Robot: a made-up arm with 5 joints.
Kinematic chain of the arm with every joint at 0, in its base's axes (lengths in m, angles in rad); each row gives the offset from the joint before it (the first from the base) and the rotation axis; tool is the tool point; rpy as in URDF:
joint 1: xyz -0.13 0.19 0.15 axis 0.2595 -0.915 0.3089
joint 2: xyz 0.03 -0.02 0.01 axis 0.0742 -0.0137 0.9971
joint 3: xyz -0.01 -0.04 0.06 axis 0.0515 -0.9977 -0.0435
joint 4: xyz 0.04 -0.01 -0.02 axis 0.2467 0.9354 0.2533
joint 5: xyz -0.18 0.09 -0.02 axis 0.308 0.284 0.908
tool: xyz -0.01 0.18 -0.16 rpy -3.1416 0 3.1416
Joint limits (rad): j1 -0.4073..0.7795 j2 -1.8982..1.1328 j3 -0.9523..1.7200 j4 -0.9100..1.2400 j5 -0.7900..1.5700
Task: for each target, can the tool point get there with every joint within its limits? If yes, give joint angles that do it. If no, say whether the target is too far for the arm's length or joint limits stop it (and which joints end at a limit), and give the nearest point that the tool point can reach.
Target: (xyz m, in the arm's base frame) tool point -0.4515 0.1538 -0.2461
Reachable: no: joint limits stop it (at a limit: joint 1, joint 3, joint 4) | nearest point -0.3814 0.1563 -0.1514 | short by 0.118 m
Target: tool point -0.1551 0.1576 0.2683
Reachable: no: joint limits stop it (at a limit: joint 1, joint 4, joint 5) | nearest point -0.2456 0.1435 0.3452 | short by 0.120 m
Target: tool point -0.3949 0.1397 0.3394
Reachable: yes | joints 0.0451 0.7380 -0.5087 0.7323 -0.0244
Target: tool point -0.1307 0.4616 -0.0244
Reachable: yes | joints 0.3041 -0.8385 0.9030 0.3755 0.9101
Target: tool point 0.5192 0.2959 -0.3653
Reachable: no: too far | nearest point 0.2201 0.2326 -0.0813 | short by 0.417 m
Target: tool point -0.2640 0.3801 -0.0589
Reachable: yes | joints -0.2933 -0.0406 0.5938 -0.1050 0.7269
